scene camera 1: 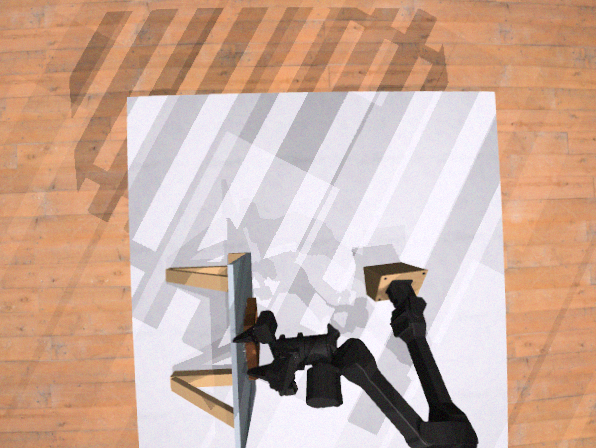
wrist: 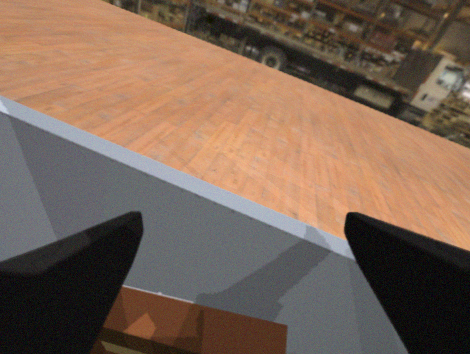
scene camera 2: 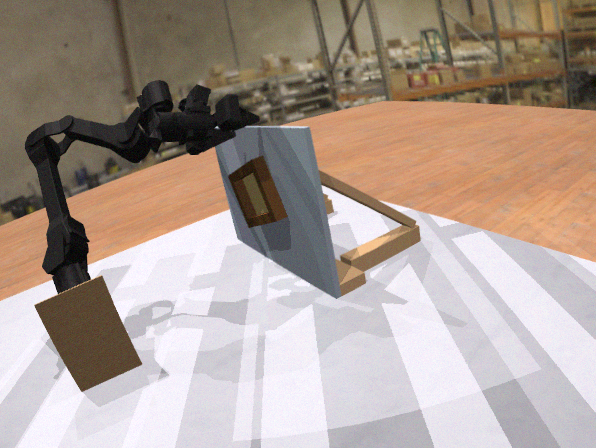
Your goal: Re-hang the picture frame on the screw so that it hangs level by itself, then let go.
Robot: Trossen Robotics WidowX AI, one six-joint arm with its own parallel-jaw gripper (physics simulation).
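Seen in the pictures: gripper, fingertip midpoint: (scene camera 1: 240, 356) (wrist: 244, 221) (scene camera 2: 246, 126); arm's base at its link origin: (scene camera 1: 398, 286) (scene camera 2: 79, 301).
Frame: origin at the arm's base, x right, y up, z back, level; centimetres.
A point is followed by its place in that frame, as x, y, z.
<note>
A small brown picture frame (scene camera 1: 251, 311) @[-5.4, 6.2, -42.0] (scene camera 2: 269, 187) @[-5.3, 5.9, -42.3] (wrist: 240, 330) @[-9.7, 11.2, -42.2] is against the face of an upright blue-grey board (scene camera 1: 241, 280) @[2.9, 6.9, -44.6] (scene camera 2: 302, 200) @[3.0, 4.1, -44.6] (wrist: 200, 240) @[-13.7, 14.6, -43.8]. It sits tilted relative to the board's top edge. In the wrist view its upper part shows at the bottom, below and between the fingers. My gripper (scene camera 1: 241, 356) @[-12.0, 17.8, -42.9] (scene camera 2: 246, 127) @[-12.0, 17.8, -42.9] (wrist: 244, 221) @[-12.0, 17.8, -42.9] is open and empty, its fingers spread wide. It is at the height of the board's top edge, above the frame. The screw does not show; the spot behind the frame is hidden.
Wooden braces (scene camera 1: 197, 280) @[1.7, 1.3, -57.7] (scene camera 2: 382, 245) @[3.5, -10.8, -60.3] stand behind the board on the white tabletop (scene camera 1: 175, 120) @[52.8, -14.4, -71.2] (scene camera 2: 280, 415) @[29.4, -14.4, -22.6]. A brown wooden box (scene camera 1: 390, 272) @[4.2, 1.0, -2.8] (scene camera 2: 87, 335) @[4.6, -4.6, 0.4] is beside the far end of my arm. Wood planks (scene camera 1: 550, 210) (wrist: 200, 115) surround the white area.
</note>
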